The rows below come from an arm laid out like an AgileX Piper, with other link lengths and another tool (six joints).
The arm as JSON. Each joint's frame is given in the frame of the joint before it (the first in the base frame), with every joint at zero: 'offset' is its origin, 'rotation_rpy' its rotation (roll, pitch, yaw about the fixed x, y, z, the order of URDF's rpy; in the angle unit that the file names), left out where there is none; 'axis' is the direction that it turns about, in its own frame. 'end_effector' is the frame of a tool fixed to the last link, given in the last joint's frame.
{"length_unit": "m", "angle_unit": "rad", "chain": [
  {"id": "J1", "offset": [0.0, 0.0, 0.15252], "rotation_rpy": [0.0, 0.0, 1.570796], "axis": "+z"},
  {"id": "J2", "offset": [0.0, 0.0, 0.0], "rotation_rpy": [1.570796, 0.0, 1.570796], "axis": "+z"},
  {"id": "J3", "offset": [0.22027, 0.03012, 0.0], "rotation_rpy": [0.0, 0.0, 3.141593], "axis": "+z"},
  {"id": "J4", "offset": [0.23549, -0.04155, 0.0], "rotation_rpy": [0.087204, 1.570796, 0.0], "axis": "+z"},
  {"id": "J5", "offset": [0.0, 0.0, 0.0], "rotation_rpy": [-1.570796, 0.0, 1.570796], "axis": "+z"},
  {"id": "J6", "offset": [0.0, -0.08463, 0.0], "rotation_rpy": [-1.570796, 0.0, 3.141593], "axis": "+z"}
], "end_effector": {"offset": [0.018, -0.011, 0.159], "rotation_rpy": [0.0, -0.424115, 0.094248]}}
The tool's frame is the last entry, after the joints.
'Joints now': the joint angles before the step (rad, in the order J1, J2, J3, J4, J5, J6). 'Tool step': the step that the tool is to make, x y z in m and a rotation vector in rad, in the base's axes. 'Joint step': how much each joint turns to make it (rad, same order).
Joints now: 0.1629 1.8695 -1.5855 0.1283 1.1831 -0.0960
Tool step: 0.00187 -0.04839 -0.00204 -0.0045 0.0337 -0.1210
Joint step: -0.1235 -0.0001 0.0000 -0.0024 0.0340 0.0022
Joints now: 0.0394 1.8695 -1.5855 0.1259 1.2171 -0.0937
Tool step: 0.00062 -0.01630 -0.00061 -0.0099 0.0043 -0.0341
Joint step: -0.0366 -0.0001 0.0000 -0.0101 0.0046 0.0000
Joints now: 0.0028 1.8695 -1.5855 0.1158 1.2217 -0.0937
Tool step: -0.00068 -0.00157 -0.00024 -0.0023 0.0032 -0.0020
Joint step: -0.0028 0.0000 0.0000 -0.0024 0.0033 0.0001
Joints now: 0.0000 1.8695 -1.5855 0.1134 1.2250 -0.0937
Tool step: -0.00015 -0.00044 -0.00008 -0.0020 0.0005 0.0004
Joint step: 0.0000 -0.0001 0.0000 -0.0021 0.0005 0.0001
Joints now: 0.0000 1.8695 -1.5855 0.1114 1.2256 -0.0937
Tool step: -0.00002 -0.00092 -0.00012 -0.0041 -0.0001 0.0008
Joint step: 0.0000 -0.0001 0.0000 -0.0042 0.0000 0.0000
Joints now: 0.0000 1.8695 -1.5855 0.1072 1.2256 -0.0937
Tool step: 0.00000 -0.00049 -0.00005 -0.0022 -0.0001 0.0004
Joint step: 0.0000 -0.0001 0.0000 -0.0023 0.0000 0.0001
